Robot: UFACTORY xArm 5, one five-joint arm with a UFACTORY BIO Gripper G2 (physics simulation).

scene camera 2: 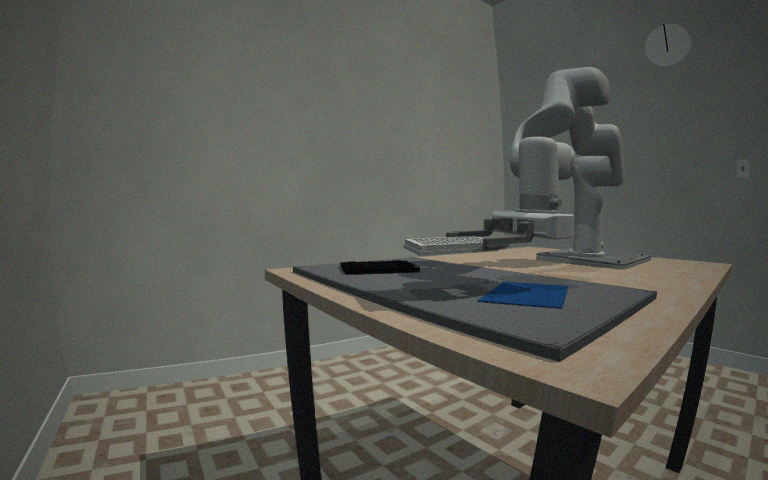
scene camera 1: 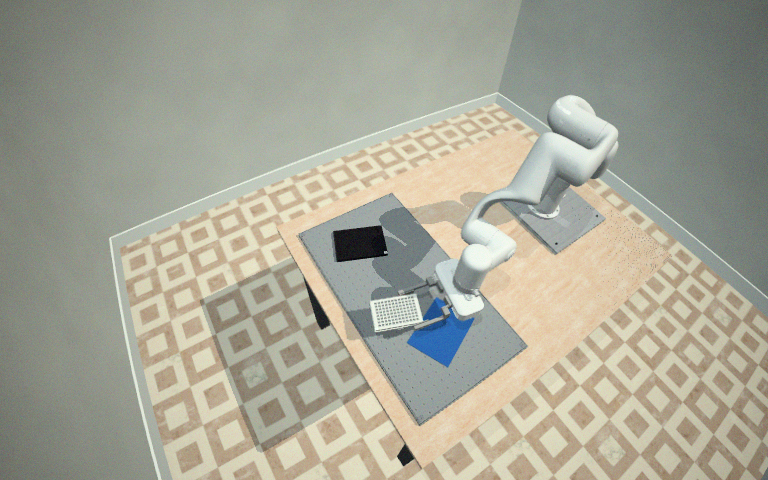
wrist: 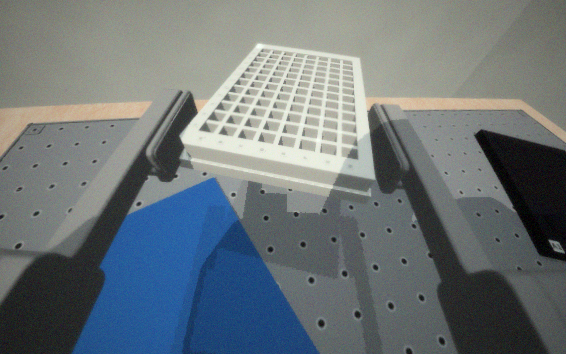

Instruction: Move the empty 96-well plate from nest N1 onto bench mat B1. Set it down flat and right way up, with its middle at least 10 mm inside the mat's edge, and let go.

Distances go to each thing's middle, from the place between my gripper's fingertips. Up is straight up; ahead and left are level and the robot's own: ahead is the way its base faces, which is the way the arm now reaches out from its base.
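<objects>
The white 96-well plate point(scene camera 1: 399, 312) has my hand 2 cm short of it, 1 cm to the left of it and 1 cm above it. Counted from that same hand, the blue bench mat B1 point(scene camera 1: 440, 341) is 8 cm behind, 7 cm to the left and 8 cm below. As for the black nest N1 point(scene camera 1: 359, 243), it lies 31 cm to the right of my hand, 3 cm behind it and 8 cm below it.
</objects>
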